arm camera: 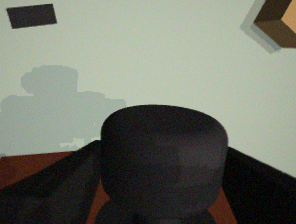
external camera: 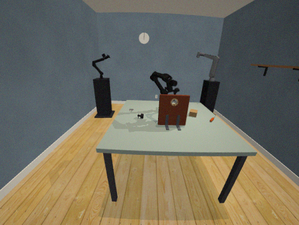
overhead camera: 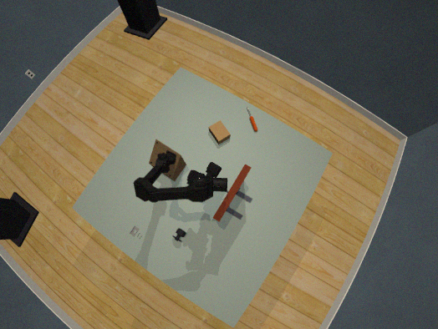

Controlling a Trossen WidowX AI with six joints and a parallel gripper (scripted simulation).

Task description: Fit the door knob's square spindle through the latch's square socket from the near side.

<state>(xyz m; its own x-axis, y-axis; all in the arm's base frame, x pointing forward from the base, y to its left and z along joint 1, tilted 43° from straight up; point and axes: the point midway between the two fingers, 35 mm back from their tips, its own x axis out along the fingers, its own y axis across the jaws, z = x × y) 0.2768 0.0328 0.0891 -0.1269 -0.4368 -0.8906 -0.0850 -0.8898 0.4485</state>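
Right now my hand is 4 cm short of the dark door knob, 1 cm to the right of it and 3 cm above it. The rest, counted from my hand: wooden block 12 cm behind, 35 cm to the left, 26 cm below.
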